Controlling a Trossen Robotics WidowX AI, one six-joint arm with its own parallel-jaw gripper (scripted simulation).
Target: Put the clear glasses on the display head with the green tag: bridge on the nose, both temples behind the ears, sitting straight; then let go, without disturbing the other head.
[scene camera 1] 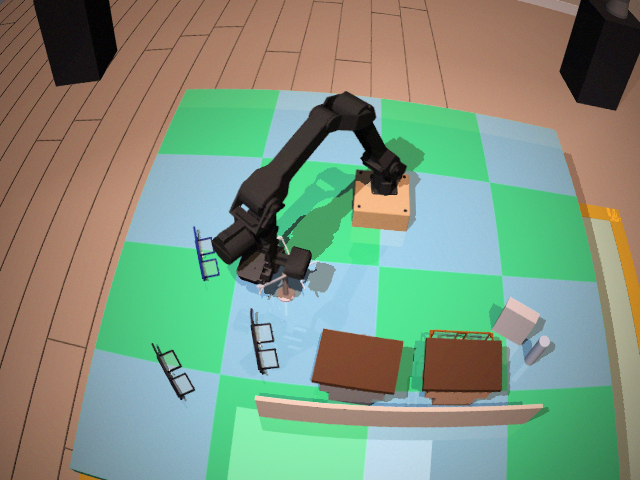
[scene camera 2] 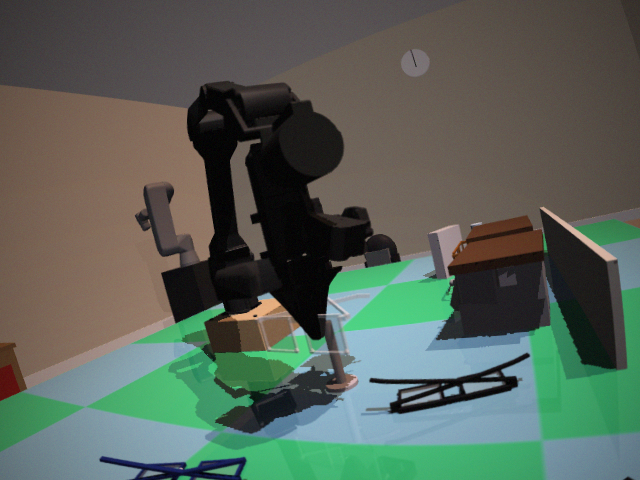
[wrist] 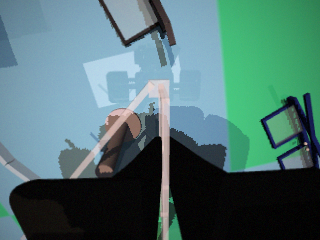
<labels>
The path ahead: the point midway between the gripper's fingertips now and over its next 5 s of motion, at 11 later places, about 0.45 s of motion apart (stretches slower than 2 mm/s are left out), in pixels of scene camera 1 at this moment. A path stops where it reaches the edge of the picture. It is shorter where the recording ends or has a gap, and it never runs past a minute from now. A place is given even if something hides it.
My gripper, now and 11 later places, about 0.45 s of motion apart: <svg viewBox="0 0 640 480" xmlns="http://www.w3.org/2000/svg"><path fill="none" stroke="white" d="M264 276L265 279L263 276L261 272L259 267L259 263L259 260L260 258L259 259L257 250L259 248L266 250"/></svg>
</labels>
